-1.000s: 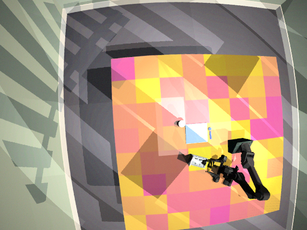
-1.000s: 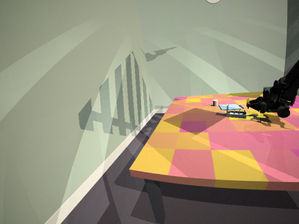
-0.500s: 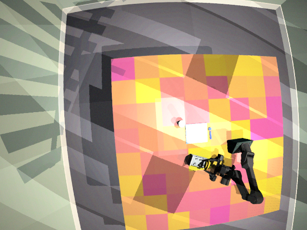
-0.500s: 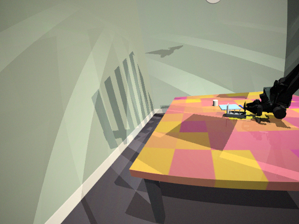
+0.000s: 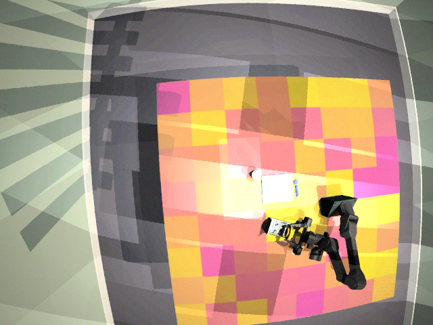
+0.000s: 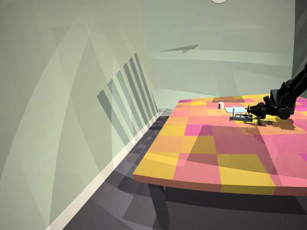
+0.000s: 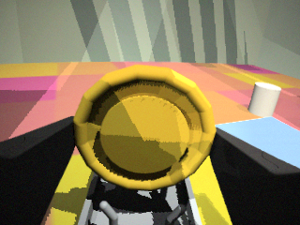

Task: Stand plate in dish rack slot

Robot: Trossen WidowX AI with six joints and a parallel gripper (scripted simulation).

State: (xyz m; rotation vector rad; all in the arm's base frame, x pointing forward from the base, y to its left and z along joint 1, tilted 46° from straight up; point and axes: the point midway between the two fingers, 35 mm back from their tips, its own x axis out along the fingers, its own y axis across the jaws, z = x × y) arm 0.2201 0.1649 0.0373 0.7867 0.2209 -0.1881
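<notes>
Now: the dish rack 50 mm below my gripper tip, 30 mm ahead of it and 10 mm to the right of it. Round my gripper tip: blue utensil (210 mm to the right, 70 mm below, 50 mm behind); then cup (260 mm to the right, 160 mm ahead, 50 mm below); then yellow plate (10 mm behind).
</notes>
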